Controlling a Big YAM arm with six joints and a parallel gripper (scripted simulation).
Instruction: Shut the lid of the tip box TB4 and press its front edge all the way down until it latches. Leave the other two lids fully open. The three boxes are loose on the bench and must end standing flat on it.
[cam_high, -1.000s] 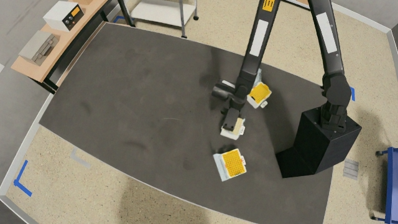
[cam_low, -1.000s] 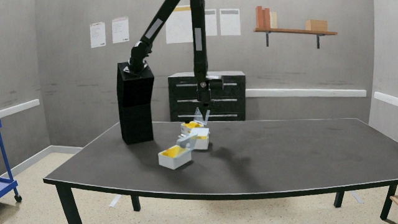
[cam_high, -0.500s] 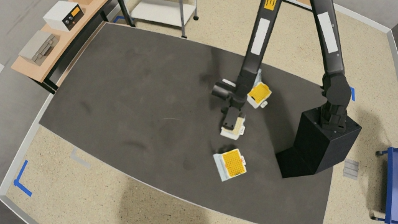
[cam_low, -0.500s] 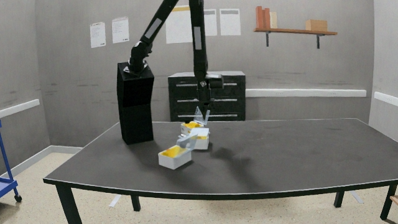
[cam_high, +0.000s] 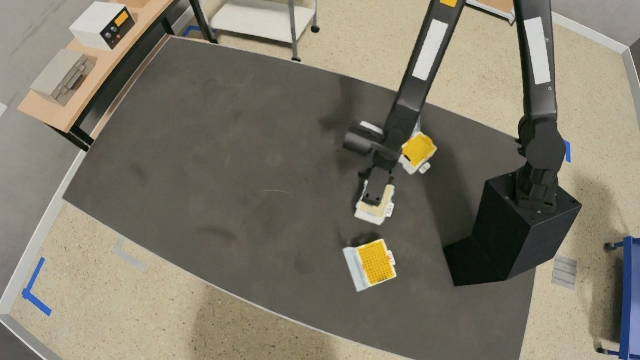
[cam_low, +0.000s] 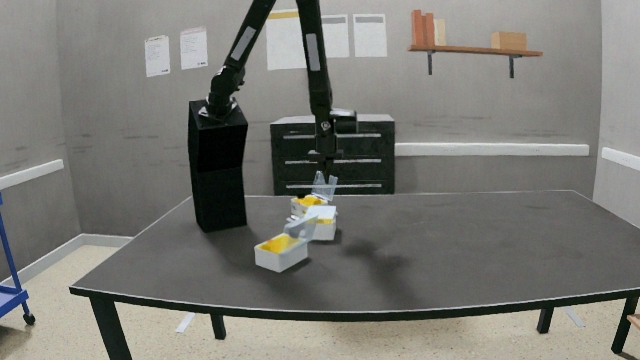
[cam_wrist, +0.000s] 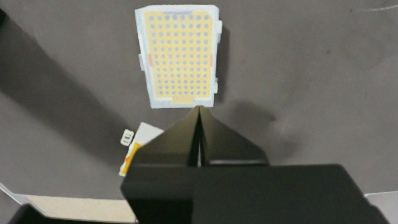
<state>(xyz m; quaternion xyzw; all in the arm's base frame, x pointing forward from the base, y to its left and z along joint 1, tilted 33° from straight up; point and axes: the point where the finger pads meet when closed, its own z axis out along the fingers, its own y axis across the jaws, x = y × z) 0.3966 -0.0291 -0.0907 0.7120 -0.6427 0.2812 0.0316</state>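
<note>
The rack is 20 mm behind my hand and 120 mm below it. The rest, counted from my hand: white label: 80 mm behind, 170 mm below; then tip box TB4: 20 mm behind, 130 mm below.
</note>
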